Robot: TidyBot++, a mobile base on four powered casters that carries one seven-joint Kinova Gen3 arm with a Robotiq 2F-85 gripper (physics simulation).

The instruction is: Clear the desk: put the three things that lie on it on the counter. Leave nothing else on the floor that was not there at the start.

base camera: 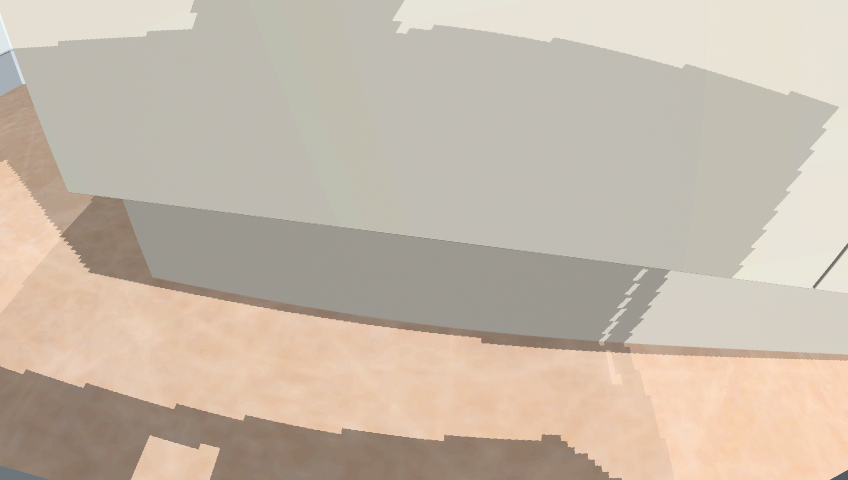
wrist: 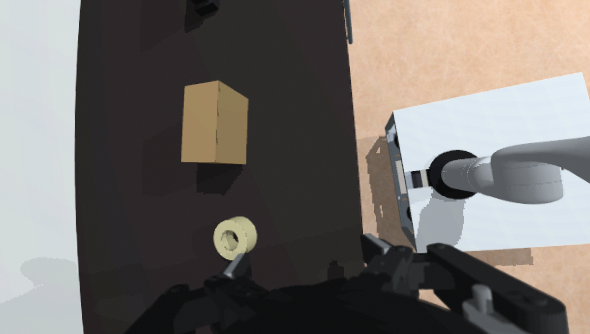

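Seen in the pictures: gripper, between the fingertips: (wrist: 306,256); arm's base, origin of its link: (wrist: 457,174).
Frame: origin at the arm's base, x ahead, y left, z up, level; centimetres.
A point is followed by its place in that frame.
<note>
A tan box (wrist: 215,125) @[x 43.0, y -12.5, z 57.3 cm] stands on the dark top of the counter (wrist: 300,100) @[x 34.7, y -15.1, z 51.4 cm], left of centre in the wrist view. A pale yellow ring-shaped roll (wrist: 243,231) @[x 43.6, y -0.1, z 53.8 cm] is on the same top, nearer the gripper, apart from the box. My gripper (wrist: 306,256) @[x 33.8, y 0.5, z 60.1 cm] is open and empty above the counter. In the wrist view its left fingertip overlaps the lower edge of the roll, and the space between the fingers lies to the right of the roll. The counter's cream front (base camera: 416,148) @[x 32.0, y 0.4, z -18.3 cm] fills the upper base camera view. The desk does not show in either view.
The white mobile base (wrist: 480,230) @[x -4.4, y 18.7, z -1.4 cm] stands beside the counter's right edge in the wrist view, with the grey arm (wrist: 530,175) @[x 1.8, y -0.5, z 32.7 cm] above it. A small black object (wrist: 205,6) @[x 46.8, y -33.1, z 52.6 cm] is cut off at the top edge. A thin handle (wrist: 348,25) @[x 26.6, y -35.5, z 34.1 cm] projects from the counter's right edge.
</note>
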